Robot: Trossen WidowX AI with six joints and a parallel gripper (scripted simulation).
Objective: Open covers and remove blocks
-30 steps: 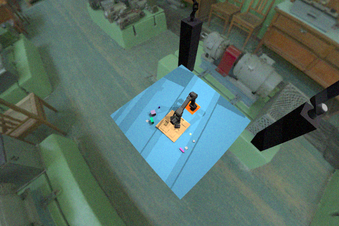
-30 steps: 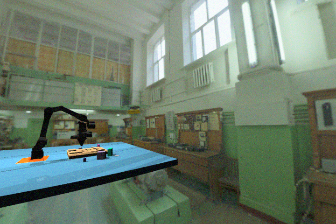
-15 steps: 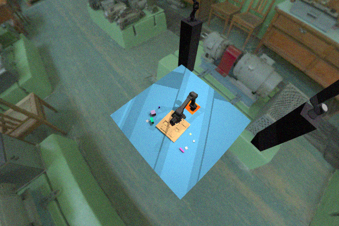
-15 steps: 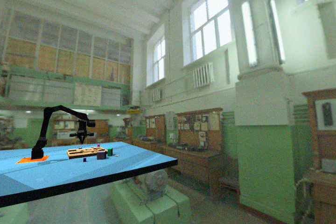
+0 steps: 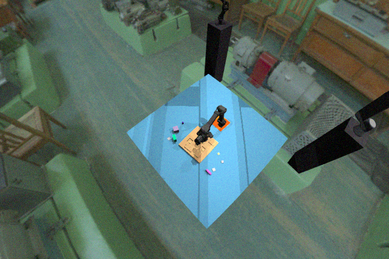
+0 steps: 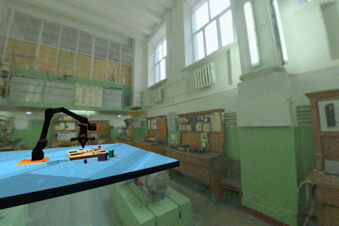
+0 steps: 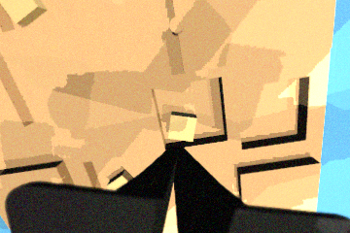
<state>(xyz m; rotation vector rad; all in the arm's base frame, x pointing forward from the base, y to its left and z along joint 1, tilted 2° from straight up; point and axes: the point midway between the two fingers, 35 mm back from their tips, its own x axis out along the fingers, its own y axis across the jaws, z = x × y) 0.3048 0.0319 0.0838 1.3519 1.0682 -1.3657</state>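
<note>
Right now my gripper tip is 3 cm short of the tan puzzle board, 1 cm to the left of it and 3 cm above it. From my gripper tip the other things lie so: magenta block (17 cm ahead, 26 cm to the left, 4 cm below); lilac block (11 cm ahead, 31 cm to the right, 3 cm below); green block (19 cm ahead, 24 cm to the right, 3 cm below).
</note>
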